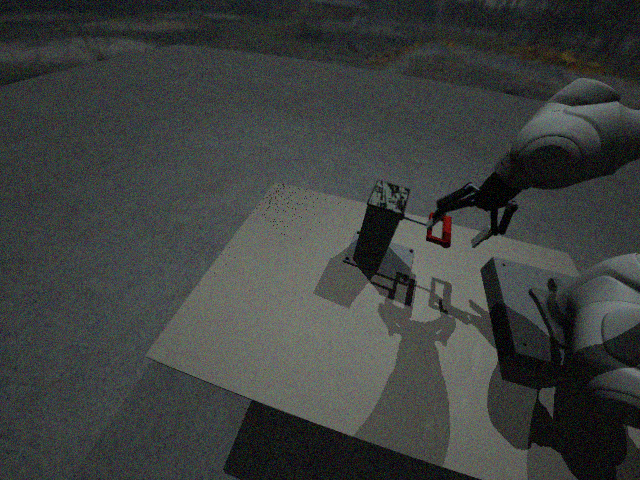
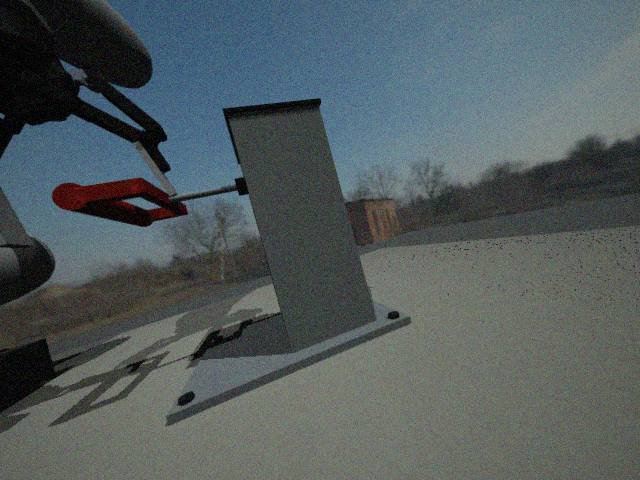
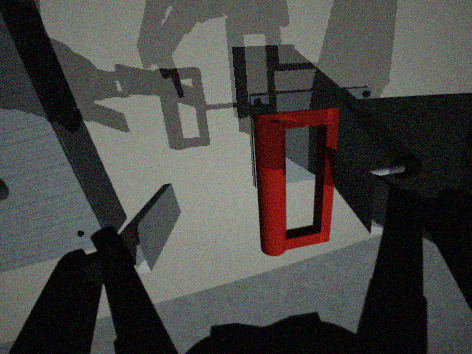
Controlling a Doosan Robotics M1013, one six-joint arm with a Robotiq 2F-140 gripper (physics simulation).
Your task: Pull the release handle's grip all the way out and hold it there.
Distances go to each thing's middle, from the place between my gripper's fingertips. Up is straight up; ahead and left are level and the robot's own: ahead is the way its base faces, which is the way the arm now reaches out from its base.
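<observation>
Here is the bolted base plate (image 2: pixel 234 364), which I find 5 cm to the right of my hand and 16 cm ahead of it, and also 19 cm below it.
</observation>
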